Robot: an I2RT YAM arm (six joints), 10 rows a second.
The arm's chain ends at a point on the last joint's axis. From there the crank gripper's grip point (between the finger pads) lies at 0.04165 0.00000 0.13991 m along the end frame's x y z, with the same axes.
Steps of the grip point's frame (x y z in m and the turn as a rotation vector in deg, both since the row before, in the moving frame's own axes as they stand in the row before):
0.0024, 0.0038, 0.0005, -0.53, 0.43, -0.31
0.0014, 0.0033, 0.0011, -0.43, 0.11, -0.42
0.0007, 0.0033, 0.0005, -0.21, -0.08, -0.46
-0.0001, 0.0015, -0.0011, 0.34, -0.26, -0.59
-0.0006, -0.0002, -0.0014, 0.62, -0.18, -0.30
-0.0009, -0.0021, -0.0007, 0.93, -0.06, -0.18
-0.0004, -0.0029, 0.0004, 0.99, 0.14, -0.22
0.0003, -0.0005, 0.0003, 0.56, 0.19, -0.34
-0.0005, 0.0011, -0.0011, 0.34, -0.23, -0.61
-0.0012, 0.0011, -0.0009, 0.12, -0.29, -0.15
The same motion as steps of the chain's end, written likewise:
0.0013, 0.0027, 0.0008, -0.53, 0.43, -0.31
0.0011, 0.0026, 0.0012, -0.43, 0.11, -0.42
0.0009, 0.0031, 0.0004, -0.21, -0.08, -0.46
0.0005, 0.0028, -0.0013, 0.34, -0.26, -0.59
-0.0002, 0.0015, -0.0015, 0.62, -0.18, -0.30
-0.0007, 0.0003, -0.0007, 0.93, -0.06, -0.18
-0.0007, -0.0003, 0.0005, 0.99, 0.14, -0.22
-0.0002, 0.0011, 0.0004, 0.56, 0.19, -0.34
0.0001, 0.0024, -0.0013, 0.34, -0.23, -0.61
-0.0005, 0.0015, -0.0011, 0.12, -0.29, -0.15

